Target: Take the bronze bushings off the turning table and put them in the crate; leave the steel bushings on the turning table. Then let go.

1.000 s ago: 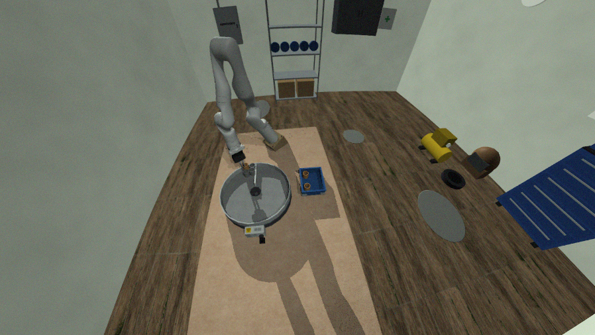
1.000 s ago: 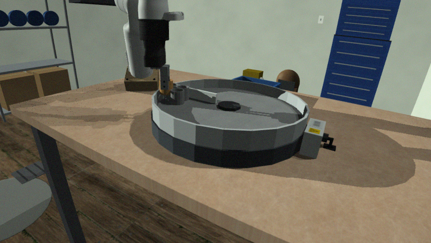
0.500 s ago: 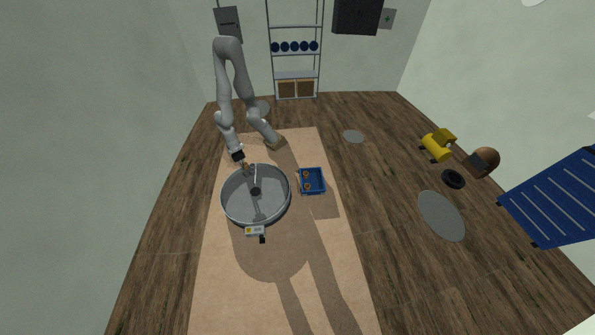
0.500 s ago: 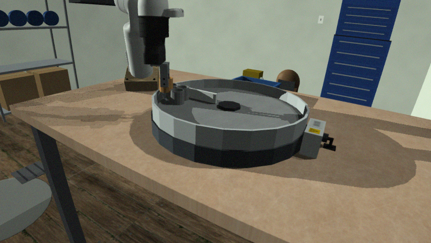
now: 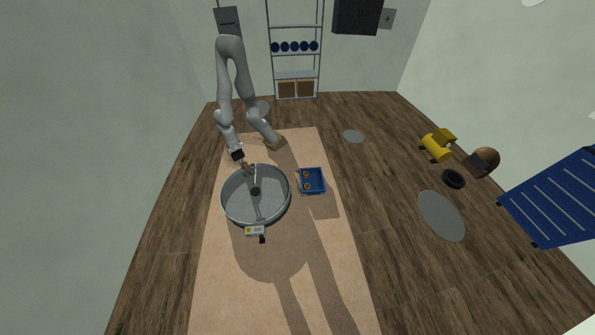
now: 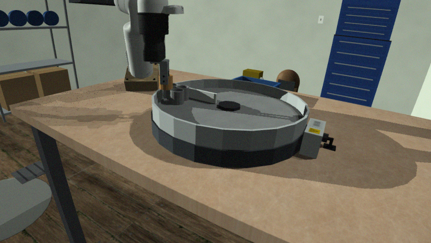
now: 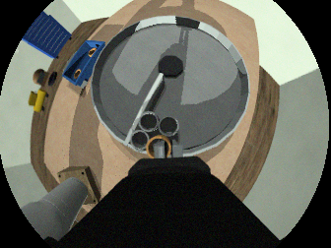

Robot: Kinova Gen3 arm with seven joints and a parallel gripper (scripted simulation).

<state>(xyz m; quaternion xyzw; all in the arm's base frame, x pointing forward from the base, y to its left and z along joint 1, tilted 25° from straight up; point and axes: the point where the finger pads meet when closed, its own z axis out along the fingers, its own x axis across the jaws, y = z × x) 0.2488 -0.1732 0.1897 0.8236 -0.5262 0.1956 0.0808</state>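
The blue crate is 41 cm to the left of my hand, 17 cm ahead of it and 10 cm below it. The rest, counted from my hand: grey turning table (17 cm ahead, 7 cm below, 6 cm to the left).
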